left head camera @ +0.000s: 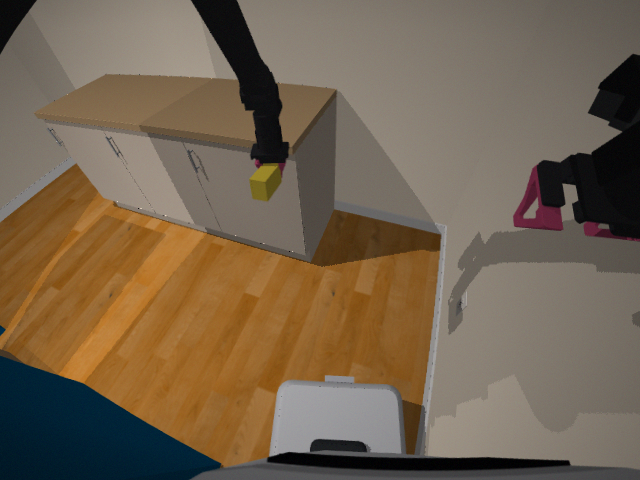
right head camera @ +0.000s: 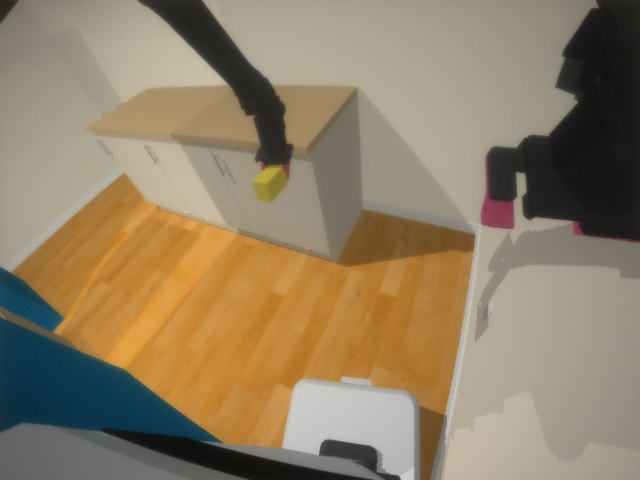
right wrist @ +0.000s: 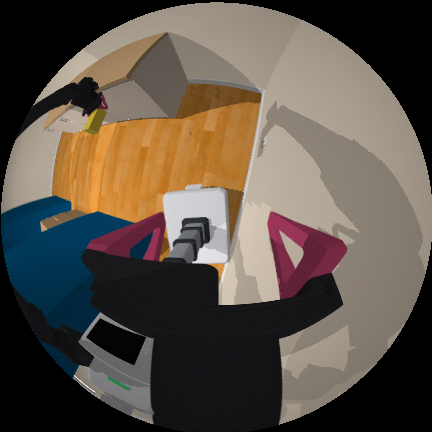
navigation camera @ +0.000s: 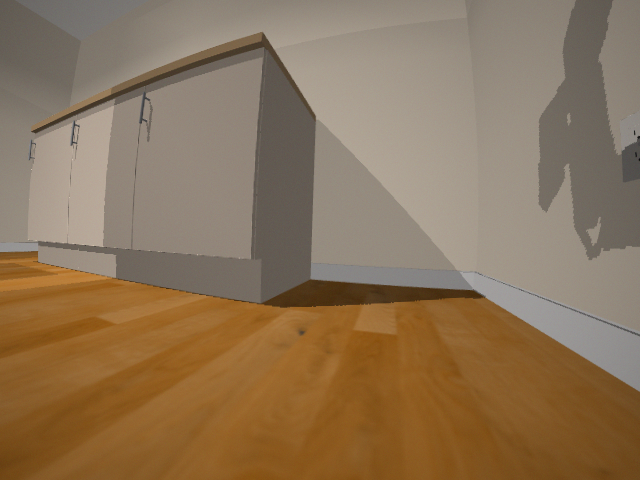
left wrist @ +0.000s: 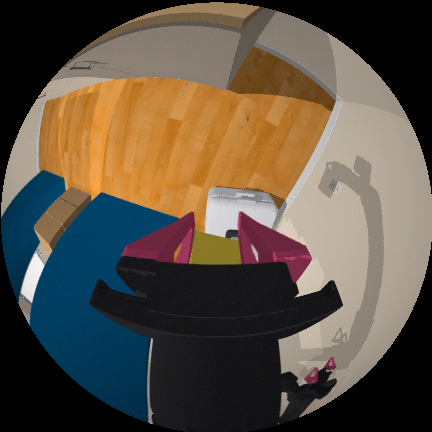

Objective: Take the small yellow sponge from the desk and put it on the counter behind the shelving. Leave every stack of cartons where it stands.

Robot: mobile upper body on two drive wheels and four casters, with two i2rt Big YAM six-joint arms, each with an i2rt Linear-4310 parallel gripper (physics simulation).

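Frame: origin at the left arm's base, x ahead, y left, z up, level; centimetres.
Where they show: left gripper, between the fingertips: [right head camera: 282, 179] [right wrist: 103, 110] [left wrist: 215, 217]; right gripper, between the fingertips: [left head camera: 550, 225] [right head camera: 528, 223] [right wrist: 216, 217] [left wrist: 324, 361]; right arm's base, origin of its link: [left wrist: 287, 384].
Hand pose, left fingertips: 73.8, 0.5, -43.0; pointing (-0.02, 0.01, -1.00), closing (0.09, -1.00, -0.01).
After its pixels a point has its place, as x, y, z.
The small yellow sponge [left head camera: 264, 183] @[62.5, 0.1, -35.9] [right head camera: 268, 184] @[63.1, -0.3, -36.2] [left wrist: 215, 249] @[72.2, 0.3, -40.8] [right wrist: 95, 121] @[65.7, -0.9, -38.2] is a block held in the air. My left gripper [left head camera: 269, 166] @[73.8, 0.5, -43.0] [right head camera: 275, 167] [left wrist: 215, 217] @[73.8, 0.5, -43.0] is shut on it, with a magenta finger on each side. In the head views it overlaps the front door of the counter [left head camera: 180, 103] @[145.8, 65.7, -50.0] [right head camera: 206, 111] [right wrist: 117, 62] [navigation camera: 180, 64] @[111.8, 34.5, -52.7], which has a light brown top on pale cabinets; its distance from the counter is hard to tell. My right gripper [left head camera: 573, 227] [right head camera: 545, 224] @[31.6, -44.6, -15.2] [left wrist: 324, 361] @[31.6, -44.6, -15.2] [right wrist: 216, 217] @[31.6, -44.6, -15.2] is open and empty, off to the right.
Blue shelving panels [left head camera: 77, 423] @[5.3, 59.6, -82.6] [right head camera: 93, 382] @[10.2, 76.6, -87.8] [left wrist: 100, 280] [right wrist: 65, 265] @[2.3, 48.9, -37.8] stand at the lower left. Brown cartons [left wrist: 62, 215] @[21.4, 145.5, -95.4] [right wrist: 62, 220] @[21.6, 146.3, -91.6] stand between them. A wall [left head camera: 516, 335] @[34.3, -67.6, -60.8] [navigation camera: 542, 284] @[88.7, -83.0, -129.1] runs along the right. My white base [left head camera: 336, 413] @[19.9, -21.4, -115.0] [right head camera: 356, 408] @[22.8, -23.9, -115.0] is close to it.
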